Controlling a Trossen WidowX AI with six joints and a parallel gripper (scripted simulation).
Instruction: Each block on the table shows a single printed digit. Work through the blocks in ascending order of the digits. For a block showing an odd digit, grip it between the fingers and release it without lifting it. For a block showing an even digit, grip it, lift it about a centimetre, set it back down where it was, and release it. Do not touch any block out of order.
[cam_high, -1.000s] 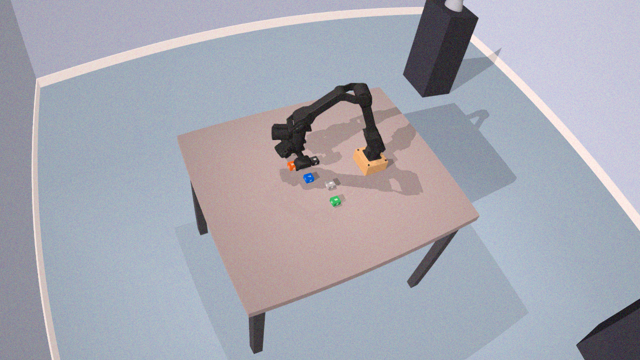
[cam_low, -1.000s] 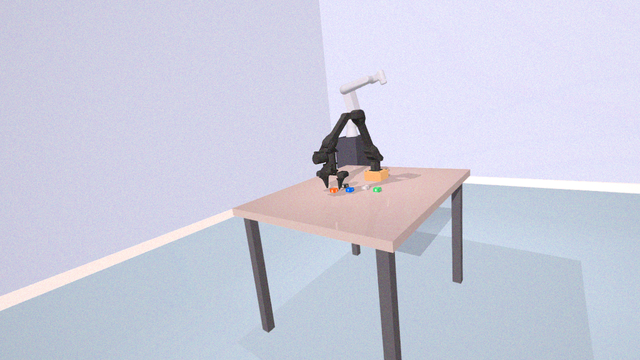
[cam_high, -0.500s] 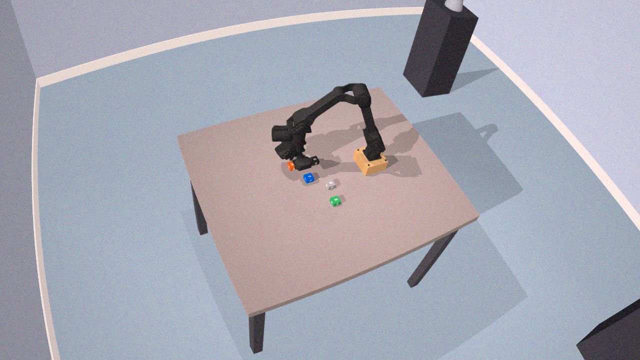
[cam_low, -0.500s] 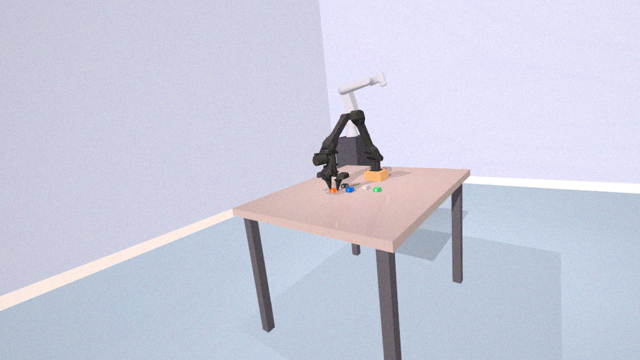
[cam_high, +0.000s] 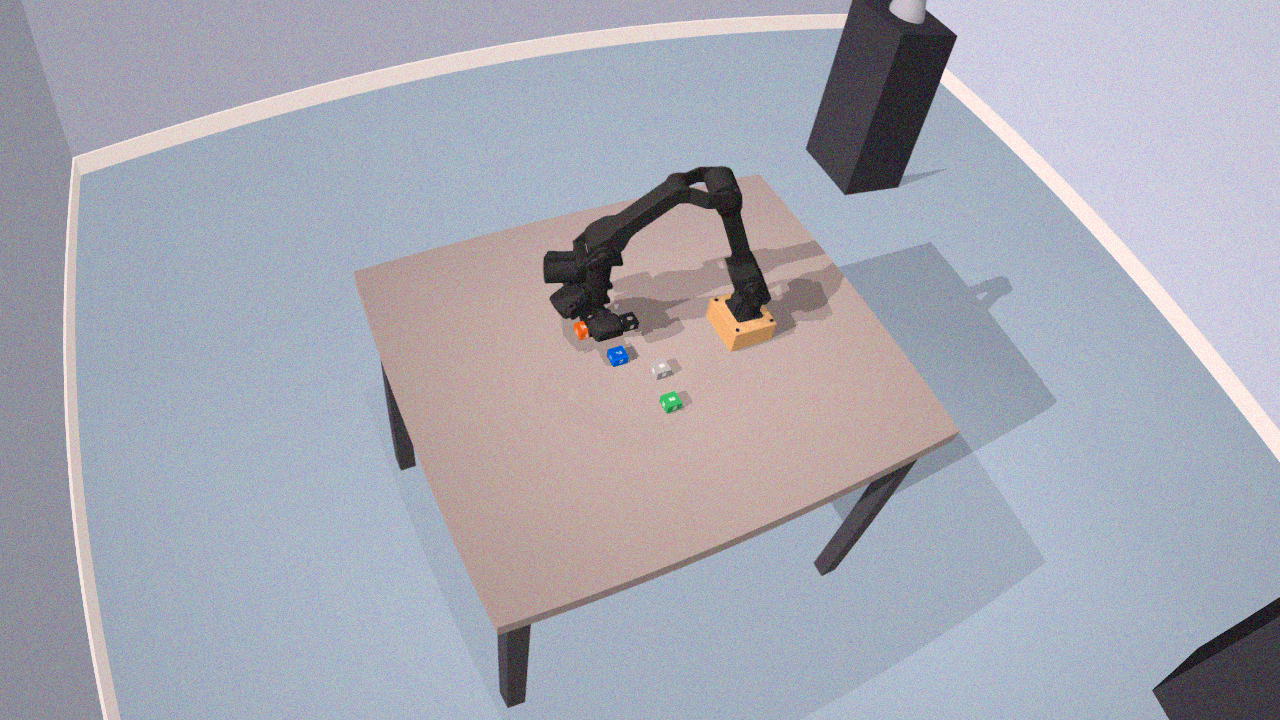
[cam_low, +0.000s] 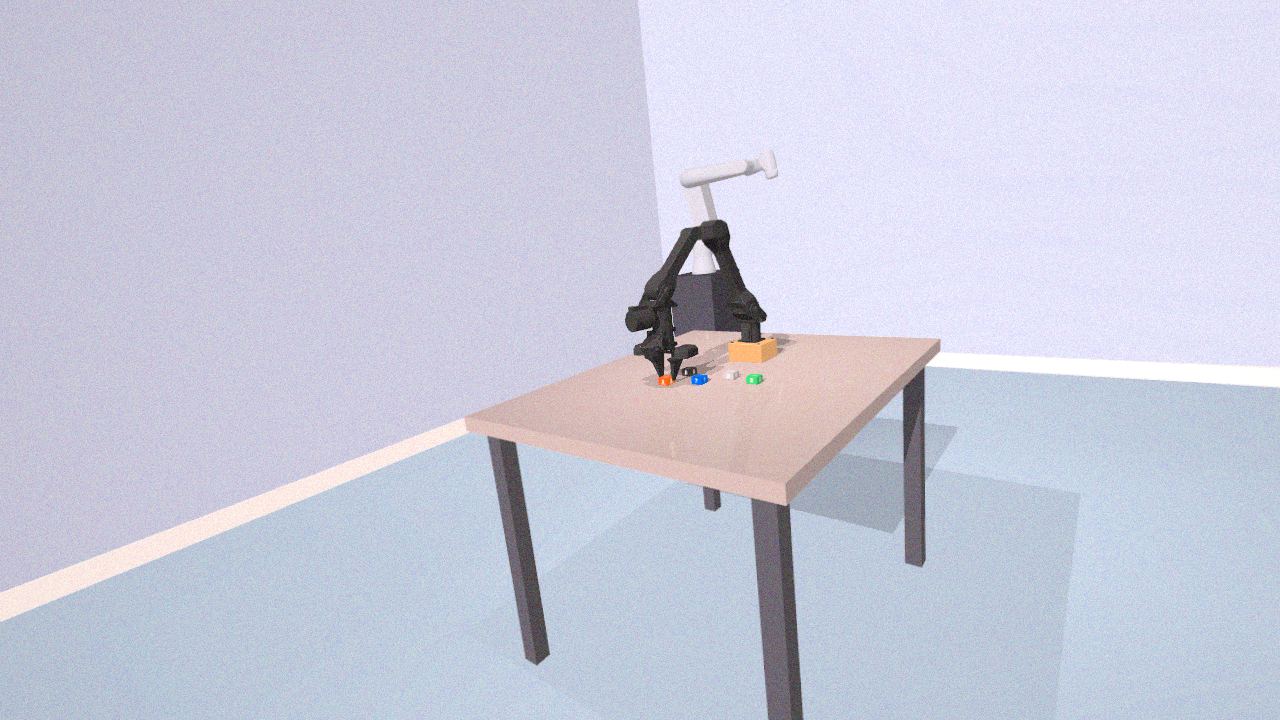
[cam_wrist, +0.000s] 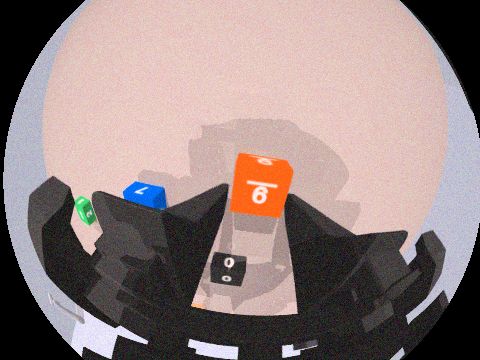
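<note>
My gripper tip is now 1 cm short of the orange block. From my gripper tip the other things lie so: grey block (14 cm to the left, 10 cm behind); then blue block (9 cm to the left, 3 cm behind); then black block (9 cm behind, 1 cm to the left).
</note>
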